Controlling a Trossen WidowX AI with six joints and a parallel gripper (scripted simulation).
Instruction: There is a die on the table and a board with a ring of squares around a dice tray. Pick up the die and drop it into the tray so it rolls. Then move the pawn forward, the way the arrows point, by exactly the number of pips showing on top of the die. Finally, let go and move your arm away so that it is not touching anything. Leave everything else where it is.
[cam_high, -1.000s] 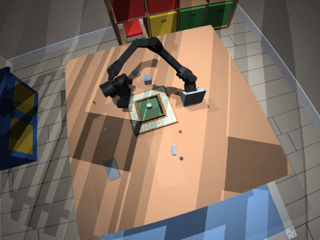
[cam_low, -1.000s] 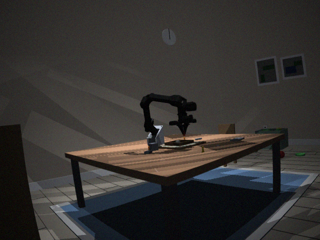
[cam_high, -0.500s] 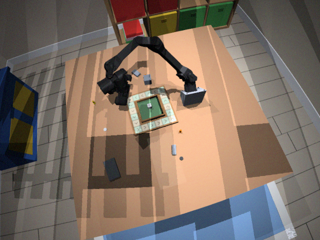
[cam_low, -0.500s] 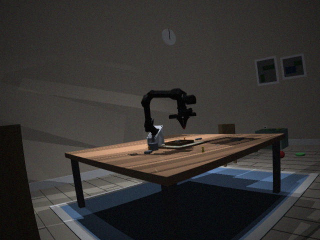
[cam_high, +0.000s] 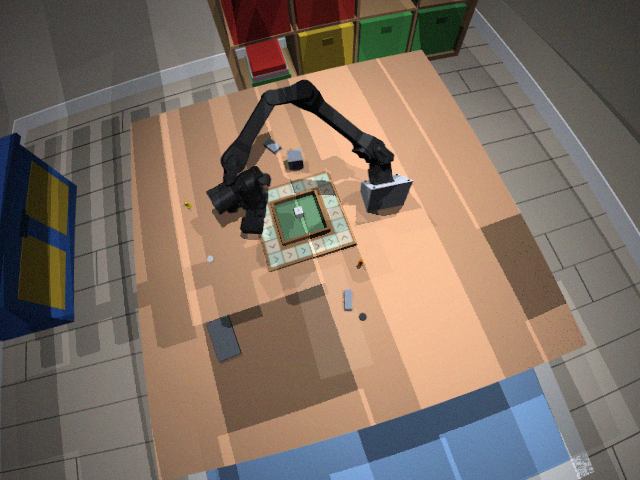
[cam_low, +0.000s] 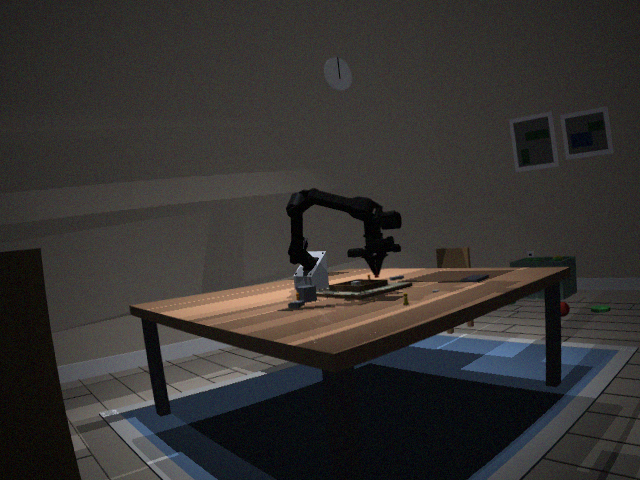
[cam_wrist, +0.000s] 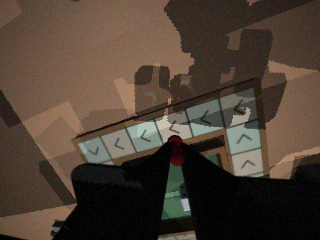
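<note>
My gripper tip is 110 mm past the white die, 10 mm to the left of it and 40 mm above it. Round my gripper tip: red pawn (10 mm above); then yellow pawn (260 mm ahead, 120 mm to the right, 50 mm below); then white disc (200 mm ahead, 90 mm to the left, 60 mm below).
</note>
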